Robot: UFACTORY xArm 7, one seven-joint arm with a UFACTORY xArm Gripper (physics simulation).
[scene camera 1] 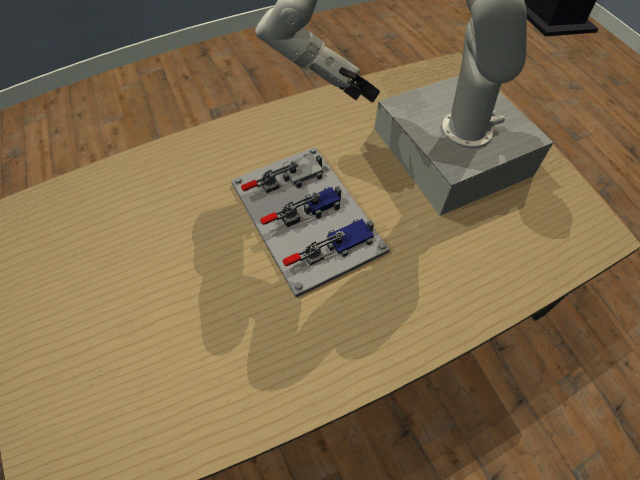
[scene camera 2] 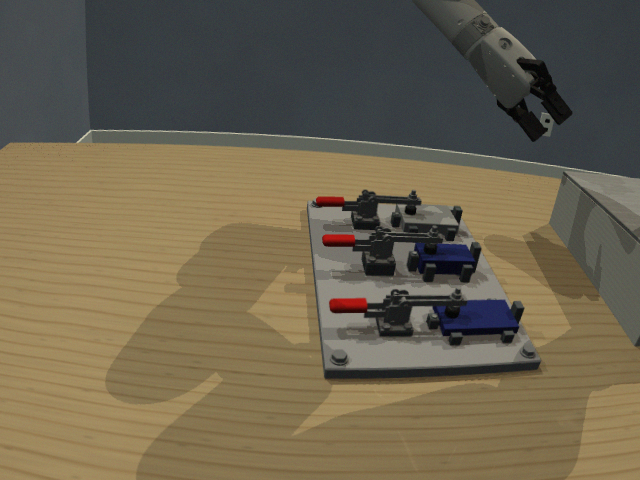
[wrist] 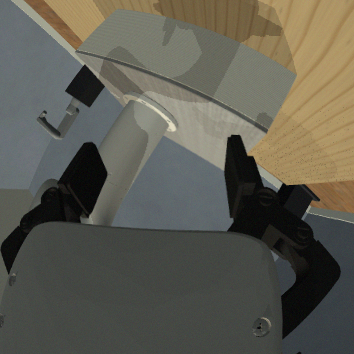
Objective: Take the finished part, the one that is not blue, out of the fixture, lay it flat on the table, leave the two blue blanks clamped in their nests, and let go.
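Frame: origin at the arm's base, x right, y back, z down, level; centimetres.
Seen in the pictures: gripper, between the fingertips: (scene camera 1: 367, 96) (scene camera 2: 552, 128) (wrist: 159, 154); arm's base, origin of its link: (scene camera 1: 466, 130) (wrist: 151, 109).
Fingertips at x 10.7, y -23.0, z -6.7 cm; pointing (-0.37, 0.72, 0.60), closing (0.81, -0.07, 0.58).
Pixels of each thing's top centre, then the offset from my fingertips to it. "pt": a spot on its surface instead. Level surfaces: height alone.
- light grey finished part, centre of its top: (scene camera 2: 427, 213) (scene camera 1: 302, 167) dx -4.5, dy -17.2, dz +14.8 cm
- grey fixture plate, a spot on its surface: (scene camera 2: 423, 359) (scene camera 1: 334, 270) pt dx -32.6, dy -18.3, dz +16.9 cm
- shorter blue blank, centre of its top: (scene camera 2: 445, 251) (scene camera 1: 322, 198) dx -15.4, dy -15.5, dz +14.3 cm
- longer blue blank, centre of its top: (scene camera 2: 477, 313) (scene camera 1: 350, 234) dx -26.0, dy -12.4, dz +15.2 cm
- wooden table, height of its surface: dz +18.4 cm
The light grey finished part (scene camera 1: 308, 172) (scene camera 2: 433, 213) sits in the rear nest of the grey fixture plate (scene camera 1: 338, 267) (scene camera 2: 423, 359). A shorter blue blank (scene camera 1: 325, 199) (scene camera 2: 448, 254) sits in the middle nest and a longer blue blank (scene camera 1: 354, 234) (scene camera 2: 483, 315) in the front nest. At each nest the toggle clamp's arm lies level over the part, with its black tip at the part's top and its red handle level, pointing left. My gripper (scene camera 1: 365, 94) (scene camera 2: 550, 127) (wrist: 159, 154) is open and empty, high behind and to the right of the fixture.
The grey base block (scene camera 1: 413, 149) (scene camera 2: 594, 242) (wrist: 257, 70) carries the arm's foot and stands right of the fixture. The fixture lies on the wooden table (scene camera 1: 103, 310) (scene camera 2: 155, 180) (wrist: 325, 100). Arm shadows fall across the table and the plate.
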